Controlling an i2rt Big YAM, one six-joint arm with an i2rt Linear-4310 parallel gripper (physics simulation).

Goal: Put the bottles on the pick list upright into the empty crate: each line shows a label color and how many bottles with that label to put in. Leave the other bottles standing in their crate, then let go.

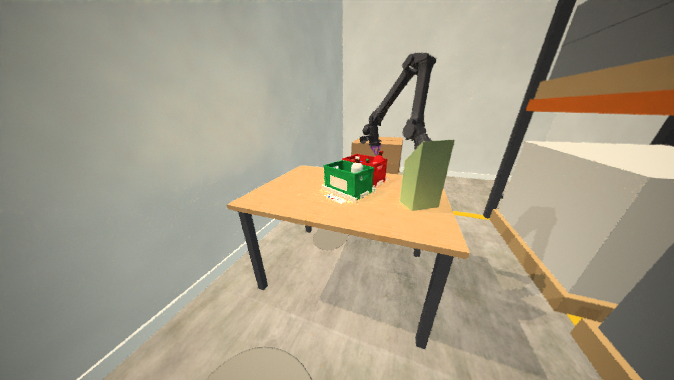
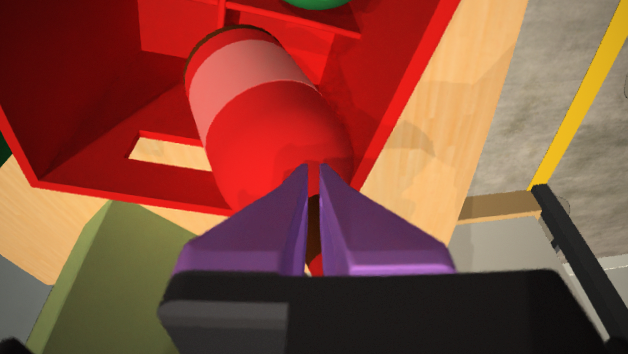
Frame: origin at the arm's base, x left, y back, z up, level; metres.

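Where they show: gripper, fingertip midpoint: [image 1: 376, 155] [image 2: 313, 176]; arm's base, origin of the base link: [image 1: 425, 150].
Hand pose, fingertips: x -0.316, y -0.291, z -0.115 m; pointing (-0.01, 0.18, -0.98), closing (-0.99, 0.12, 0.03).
Each offset is from my fingertips to the top centre of the thing. "*": to the spot under its first point. Level surfaces: height alone.
My gripper [image 1: 375, 150] [image 2: 313, 176] is shut, with purple fingertips and a narrow slit between them. It is over the red crate @[dx +0.030, dy -0.084, dz -0.024 m] [image 1: 381, 175] [image 2: 60, 65], in front of the dark neck of a red bottle @[dx +0.021, dy +0.018, dz +0.036 m] [image 1: 380, 158] [image 2: 280, 130] with a pink label. The neck shows through the slit and is wider than it. The bottle is inside the red crate by its side wall. Part of a green bottle @[* dx -0.009, dy -0.042, dz -0.081 m] [image 2: 317, 4] shows beyond a divider. The green crate @[* dx +0.336, dy -0.031, dz -0.126 m] [image 1: 361, 187] stands beside the red one and holds a white bottle @[dx +0.291, dy -0.072, dz +0.050 m] [image 1: 357, 168]. The pick list @[dx +0.392, dy -0.183, dz -0.197 m] [image 1: 336, 199] is too small to read.
A tall green block [image 1: 427, 175] [image 2: 110, 280] stands on the wooden table @[dz -0.199 m] [image 1: 300, 205] near the crates. A cardboard box [image 1: 395, 156] is behind the red crate. A shelf with an orange beam [image 1: 600, 103] is at the right.
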